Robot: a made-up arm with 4 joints.
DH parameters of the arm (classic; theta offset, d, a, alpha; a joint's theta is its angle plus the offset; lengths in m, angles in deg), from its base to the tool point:
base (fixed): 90 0.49 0.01 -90
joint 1: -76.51 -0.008 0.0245 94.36
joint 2: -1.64 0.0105 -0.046 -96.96
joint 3: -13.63 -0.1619 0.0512 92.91
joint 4: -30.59 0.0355 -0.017 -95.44
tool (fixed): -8.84 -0.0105 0 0
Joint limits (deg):
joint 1: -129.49..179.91
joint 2: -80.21..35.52
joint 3: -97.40..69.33
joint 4: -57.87..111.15
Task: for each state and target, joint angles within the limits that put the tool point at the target. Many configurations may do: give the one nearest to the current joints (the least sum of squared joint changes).
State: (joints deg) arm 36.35 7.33 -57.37 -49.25
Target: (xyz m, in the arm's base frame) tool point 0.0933 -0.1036 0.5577
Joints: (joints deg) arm 76.21 -31.13 -62.11 -51.26
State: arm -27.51 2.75 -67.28 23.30
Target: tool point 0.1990 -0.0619 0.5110
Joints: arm -33.83 31.41 -66.40 44.05
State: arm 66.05 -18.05 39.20 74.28
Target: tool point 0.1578 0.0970 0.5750
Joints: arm 48.19 32.88 43.73 38.16
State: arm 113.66 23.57 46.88 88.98
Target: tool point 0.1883 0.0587 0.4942
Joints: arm 108.16 4.15 43.72 56.90
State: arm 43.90 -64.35 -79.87 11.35
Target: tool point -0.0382 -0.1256 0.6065
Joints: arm 93.17 -77.65 -82.29 57.50
